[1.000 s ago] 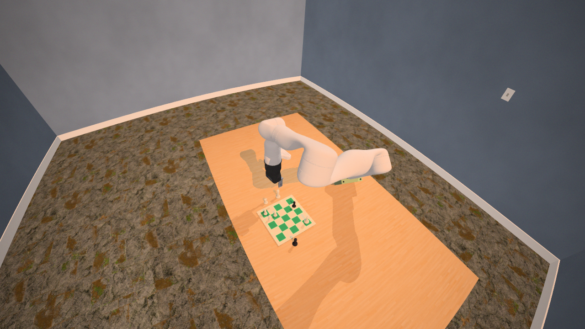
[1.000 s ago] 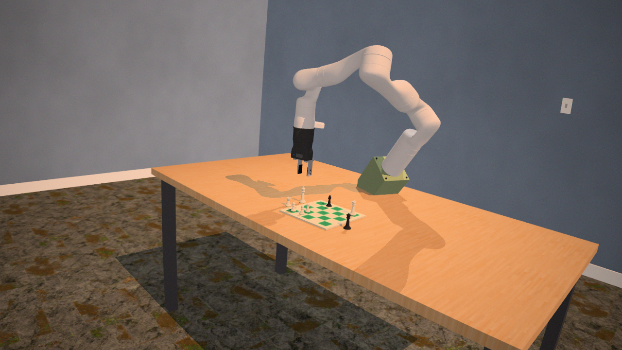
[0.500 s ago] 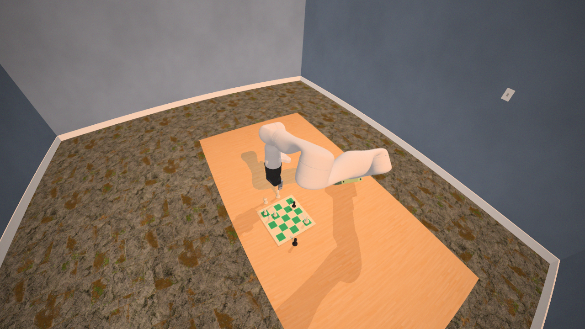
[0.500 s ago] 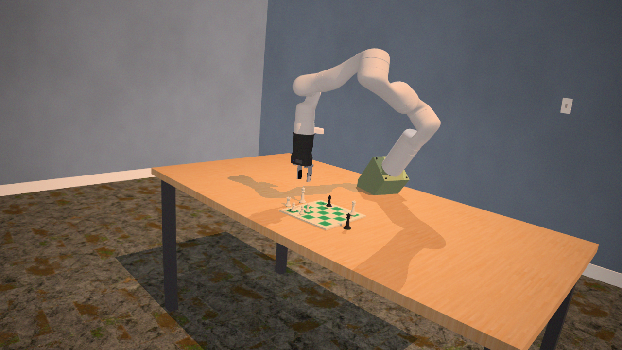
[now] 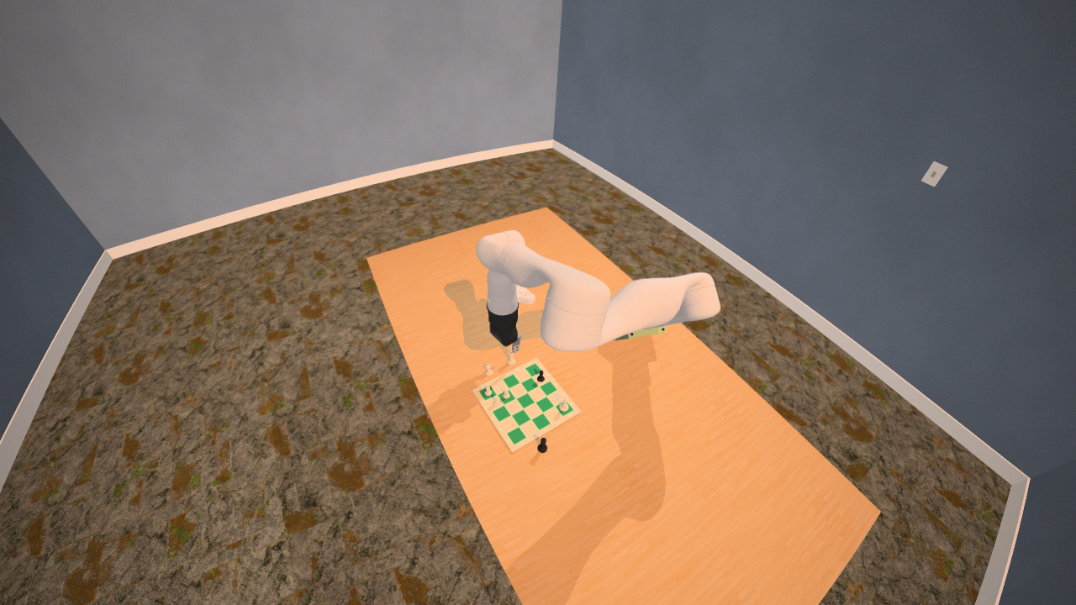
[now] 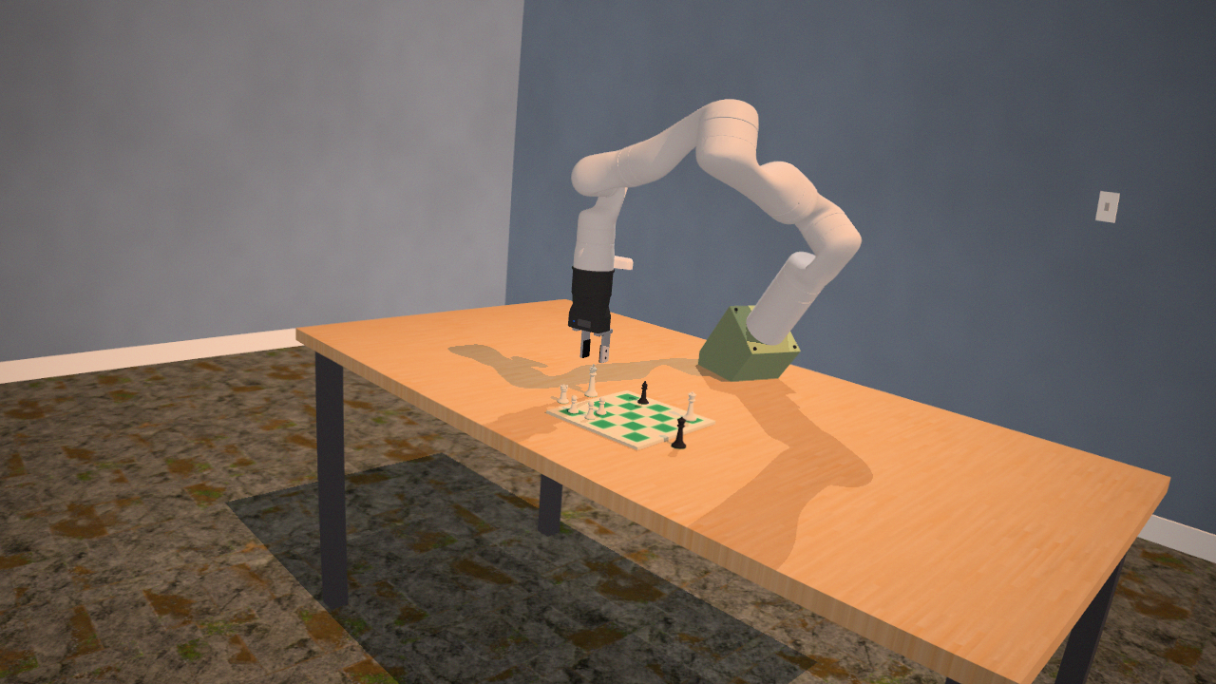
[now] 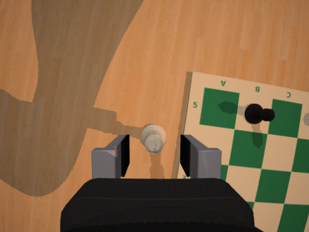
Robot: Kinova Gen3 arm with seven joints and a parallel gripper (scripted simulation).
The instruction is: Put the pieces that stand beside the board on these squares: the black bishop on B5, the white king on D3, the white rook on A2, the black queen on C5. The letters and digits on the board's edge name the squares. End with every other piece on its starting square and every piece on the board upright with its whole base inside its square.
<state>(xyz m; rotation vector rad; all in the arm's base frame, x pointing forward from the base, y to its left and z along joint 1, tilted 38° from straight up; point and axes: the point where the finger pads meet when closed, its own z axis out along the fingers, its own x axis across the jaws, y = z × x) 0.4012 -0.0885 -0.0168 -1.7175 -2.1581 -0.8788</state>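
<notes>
The white king is 60 mm below my hand. Also, from my hand: chessboard: 140 mm to the left, 90 mm below, 20 mm ahead; then black bishop: 90 mm to the left, 60 mm below, 50 mm behind; then white rook: 80 mm ahead, 70 mm below, 10 mm to the left.
</notes>
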